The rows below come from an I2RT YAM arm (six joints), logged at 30 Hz.
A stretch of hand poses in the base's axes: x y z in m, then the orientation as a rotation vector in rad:
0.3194 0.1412 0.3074 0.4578 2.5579 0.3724
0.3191 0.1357 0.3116 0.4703 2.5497 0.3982
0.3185 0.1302 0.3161 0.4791 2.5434 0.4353
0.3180 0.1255 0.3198 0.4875 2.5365 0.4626
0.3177 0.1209 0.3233 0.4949 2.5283 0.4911
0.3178 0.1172 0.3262 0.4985 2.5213 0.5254
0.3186 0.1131 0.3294 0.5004 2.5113 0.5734
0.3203 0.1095 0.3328 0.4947 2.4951 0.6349
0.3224 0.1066 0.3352 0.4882 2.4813 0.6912
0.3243 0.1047 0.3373 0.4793 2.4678 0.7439
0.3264 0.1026 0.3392 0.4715 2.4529 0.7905
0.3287 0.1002 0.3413 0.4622 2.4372 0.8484
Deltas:
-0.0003 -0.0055 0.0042 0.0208 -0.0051 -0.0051
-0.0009 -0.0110 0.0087 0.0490 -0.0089 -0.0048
-0.0014 -0.0157 0.0124 0.0702 -0.0131 -0.0064
-0.0017 -0.0203 0.0159 0.0921 -0.0185 -0.0074
-0.0016 -0.0240 0.0188 0.1174 -0.0232 -0.0042
-0.0008 -0.0281 0.0220 0.1523 -0.0303 0.0023
0.0009 -0.0317 0.0254 0.1955 -0.0435 0.0156
0.0030 -0.0346 0.0278 0.2350 -0.0538 0.0291
0.0049 -0.0365 0.0299 0.2716 -0.0639 0.0436
0.0070 -0.0386 0.0318 0.3043 -0.0748 0.0558
0.0093 -0.0410 0.0339 0.3450 -0.0846 0.0716

